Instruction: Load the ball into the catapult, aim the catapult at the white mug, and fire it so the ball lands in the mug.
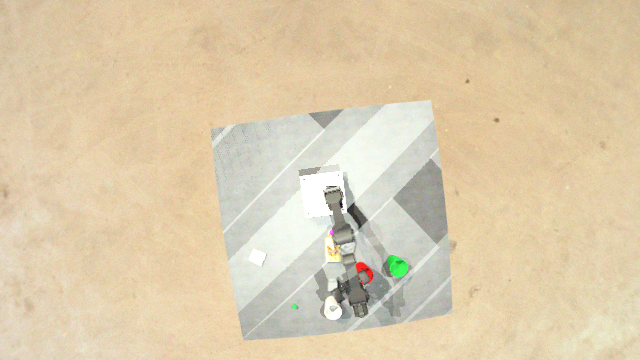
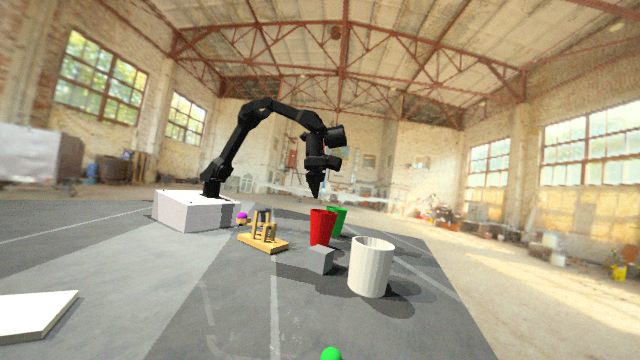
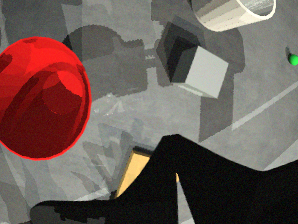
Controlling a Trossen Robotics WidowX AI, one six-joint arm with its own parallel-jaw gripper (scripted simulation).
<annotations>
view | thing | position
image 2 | gripper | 315, 198
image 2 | red cup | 322, 222
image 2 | wooden catapult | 262, 240
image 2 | white mug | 371, 259
</annotations>
